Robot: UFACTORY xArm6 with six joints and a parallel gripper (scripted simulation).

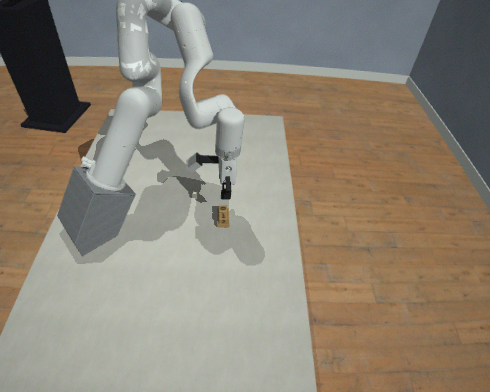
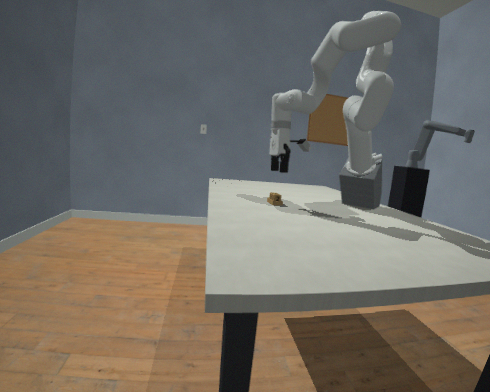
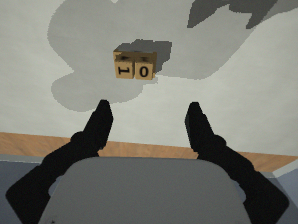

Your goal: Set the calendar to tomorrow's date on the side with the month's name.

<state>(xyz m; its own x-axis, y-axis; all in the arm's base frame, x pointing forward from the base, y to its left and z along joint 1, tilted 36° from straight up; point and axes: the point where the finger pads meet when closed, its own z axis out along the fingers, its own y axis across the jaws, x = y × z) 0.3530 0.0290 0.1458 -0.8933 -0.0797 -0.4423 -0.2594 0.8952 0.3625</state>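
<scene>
Right now my hand is 10 mm short of the wooden digit cube, 40 mm to the left of it and 120 mm above it. Also, from my hand: wooden calendar tray 30 mm to the right, 130 mm below.
</scene>
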